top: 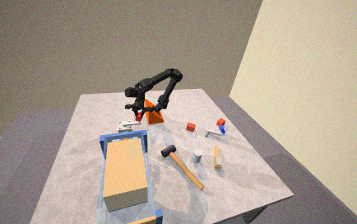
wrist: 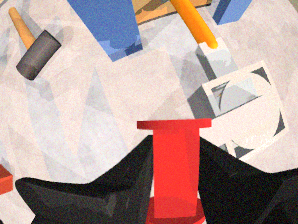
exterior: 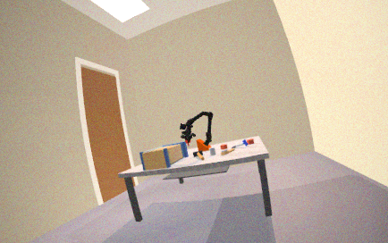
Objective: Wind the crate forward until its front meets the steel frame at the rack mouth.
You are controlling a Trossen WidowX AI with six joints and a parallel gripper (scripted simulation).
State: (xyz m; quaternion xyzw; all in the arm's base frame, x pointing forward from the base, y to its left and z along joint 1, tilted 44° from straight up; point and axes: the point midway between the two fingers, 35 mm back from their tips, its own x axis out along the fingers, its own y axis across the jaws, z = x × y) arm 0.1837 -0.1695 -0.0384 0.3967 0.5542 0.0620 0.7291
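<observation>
The red-handled winch handle is 1 cm behind my gripper tip, 3 cm to the right of it and 3 cm below it. From my gripper tip the other things lie so: red grip: 1 cm behind, 1 cm to the left; frame: 15 cm ahead, 9 cm to the right, 3 cm below; grey hand winch: 3 cm behind, 10 cm to the right, 10 cm below.
</observation>
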